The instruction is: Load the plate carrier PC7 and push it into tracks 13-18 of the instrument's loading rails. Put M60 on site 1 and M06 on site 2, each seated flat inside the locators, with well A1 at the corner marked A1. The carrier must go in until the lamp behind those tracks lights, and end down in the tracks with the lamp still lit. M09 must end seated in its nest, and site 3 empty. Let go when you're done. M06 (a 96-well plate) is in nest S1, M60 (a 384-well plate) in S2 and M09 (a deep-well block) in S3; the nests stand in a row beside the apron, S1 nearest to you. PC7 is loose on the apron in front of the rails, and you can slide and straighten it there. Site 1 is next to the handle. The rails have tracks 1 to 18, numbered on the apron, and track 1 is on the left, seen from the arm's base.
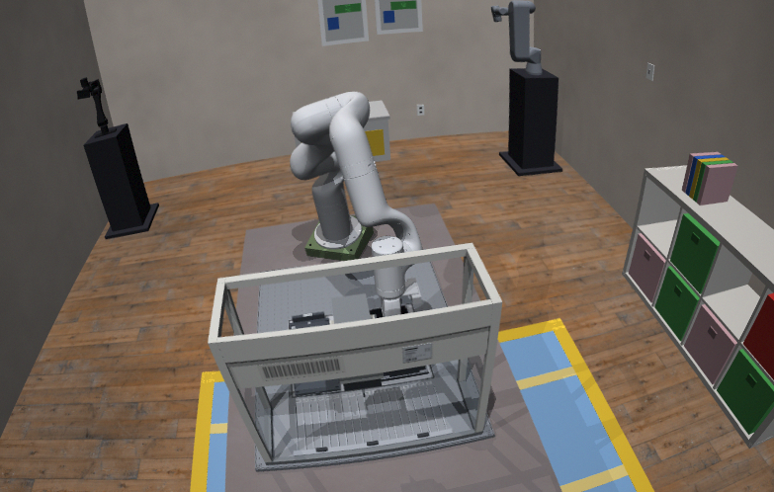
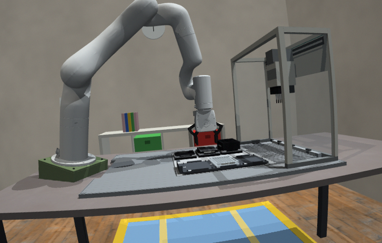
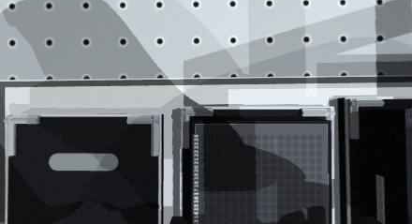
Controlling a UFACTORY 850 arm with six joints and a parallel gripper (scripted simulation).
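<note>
The nest S2 lies 5 cm below my hand. Also, from my hand: 96-well plate M06: 1 cm ahead, 26 cm to the right, 4 cm below; then nest S1: 11 cm behind, 5 cm below; then carrier PC7: 26 cm to the right, 4 cm below.
</note>
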